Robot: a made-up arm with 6 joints. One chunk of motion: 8 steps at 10 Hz.
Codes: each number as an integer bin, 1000 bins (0 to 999) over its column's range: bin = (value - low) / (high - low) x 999, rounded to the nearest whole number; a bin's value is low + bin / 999 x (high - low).
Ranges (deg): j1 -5..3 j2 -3..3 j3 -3..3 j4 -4..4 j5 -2..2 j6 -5..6
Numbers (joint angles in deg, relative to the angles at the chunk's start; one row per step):
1: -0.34 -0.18 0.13 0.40 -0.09 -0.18
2: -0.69 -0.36 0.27 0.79 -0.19 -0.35
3: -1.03 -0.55 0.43 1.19 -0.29 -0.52
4: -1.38 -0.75 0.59 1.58 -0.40 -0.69
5: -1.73 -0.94 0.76 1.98 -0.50 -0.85
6: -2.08 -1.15 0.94 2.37 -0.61 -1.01
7: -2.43 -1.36 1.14 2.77 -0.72 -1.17
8: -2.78 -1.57 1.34 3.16 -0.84 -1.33
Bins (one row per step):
1: 582 470 521 549 477 438
2: 538 440 544 598 452 422
3: 496 408 571 648 427 407
4: 452 375 598 697 400 391
5: 408 343 626 747 375 377
6: 365 308 656 795 347 362
7: 321 273 689 845 320 348
8: 277 238 723 894 290 333

